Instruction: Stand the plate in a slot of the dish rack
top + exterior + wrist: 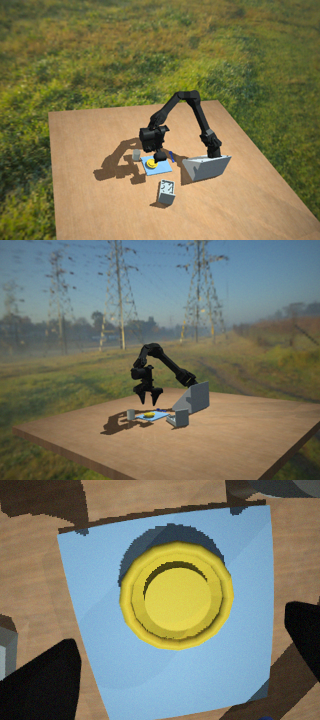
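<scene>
Now: gripper tip 10 mm past the yellow plate and 60 mm above it. From my gripper tip the other things lie so: white cylinder: 80 mm ahead, 70 mm to the right, 50 mm below; then grey dish rack: 50 mm behind, 180 mm to the left, 50 mm below; then blue spoon: 140 mm behind, 70 mm to the right, 70 mm below.
</scene>
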